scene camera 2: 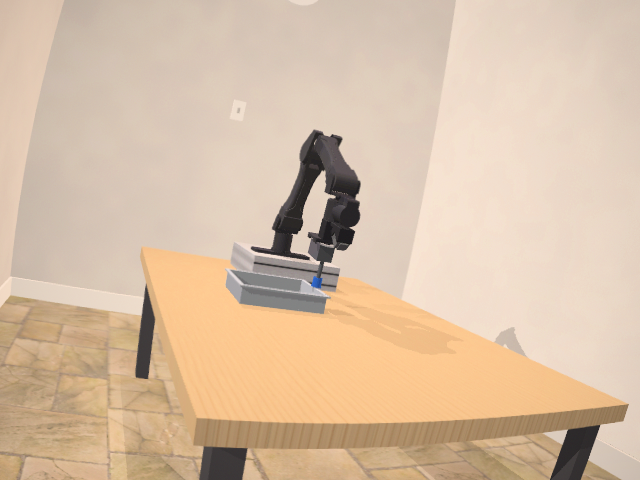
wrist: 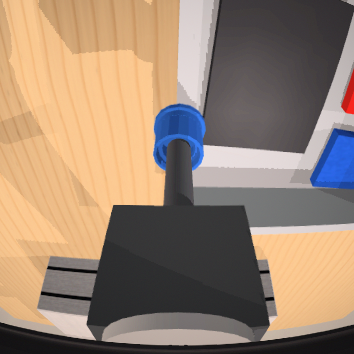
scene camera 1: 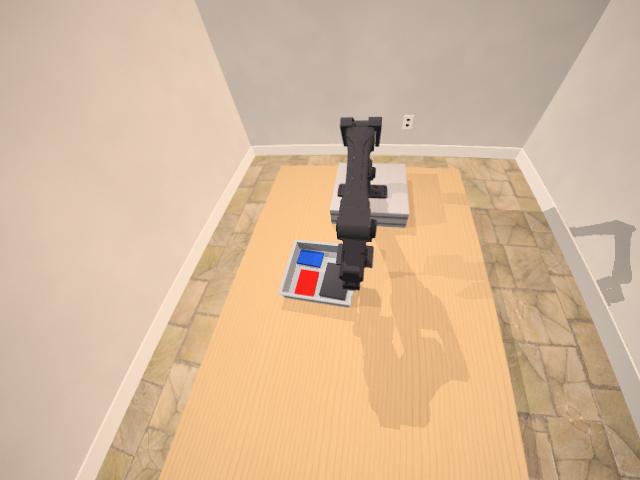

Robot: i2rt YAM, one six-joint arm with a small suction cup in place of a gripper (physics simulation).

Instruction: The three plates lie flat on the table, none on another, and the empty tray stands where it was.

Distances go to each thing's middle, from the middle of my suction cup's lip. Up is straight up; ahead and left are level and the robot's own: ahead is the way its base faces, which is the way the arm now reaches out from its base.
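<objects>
I find the black plate (wrist: 269,75) 5 cm below my suction cup, 2 cm ahead of it and 7 cm to the right of it. The grey tray (scene camera 2: 249,288) is 4 cm below my suction cup and 12 cm to the right of it.
</objects>
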